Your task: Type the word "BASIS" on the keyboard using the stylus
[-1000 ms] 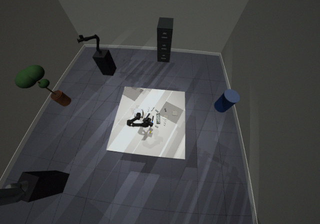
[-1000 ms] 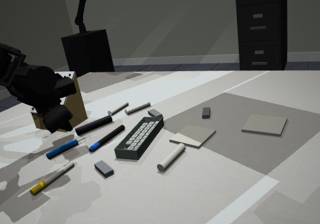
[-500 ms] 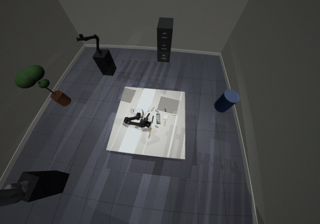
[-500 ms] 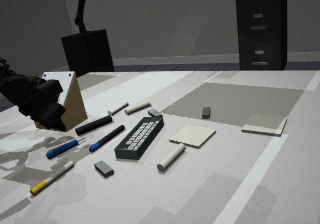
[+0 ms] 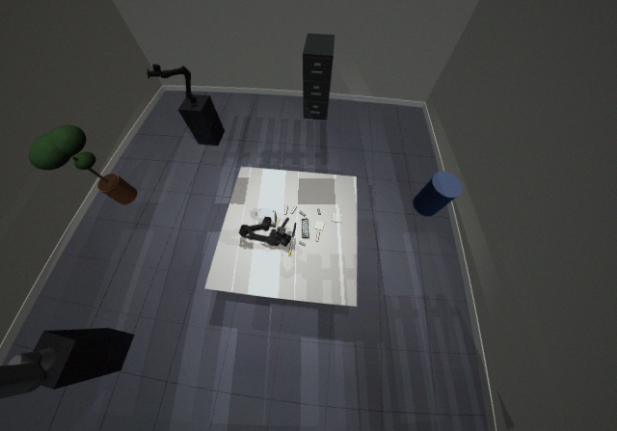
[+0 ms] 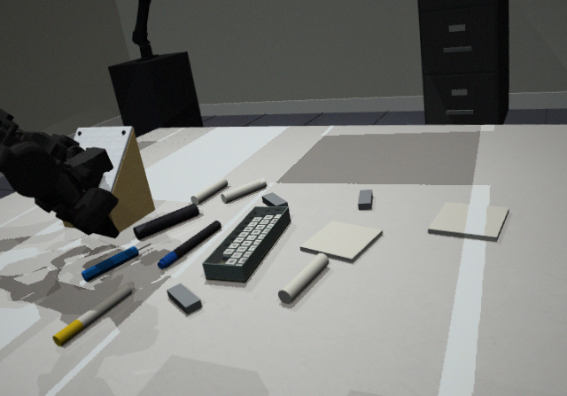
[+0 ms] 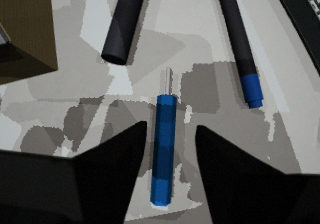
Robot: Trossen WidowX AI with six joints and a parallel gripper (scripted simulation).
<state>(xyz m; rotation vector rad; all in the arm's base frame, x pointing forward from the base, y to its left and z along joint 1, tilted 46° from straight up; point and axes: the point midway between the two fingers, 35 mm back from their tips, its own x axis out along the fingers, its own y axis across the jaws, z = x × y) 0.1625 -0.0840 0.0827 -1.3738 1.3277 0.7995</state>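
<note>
The blue stylus lies 5 cm below my gripper tip and 2 cm to the left of it. The rest, counted from my gripper tip: blue-tipped pen (8 cm ahead, 5 cm to the left, 5 cm below); then yellow-tipped pen (13 cm to the right, 8 cm ahead, 5 cm below); then dark cylinder (13 cm to the left, 4 cm below, 2 cm behind).
</note>
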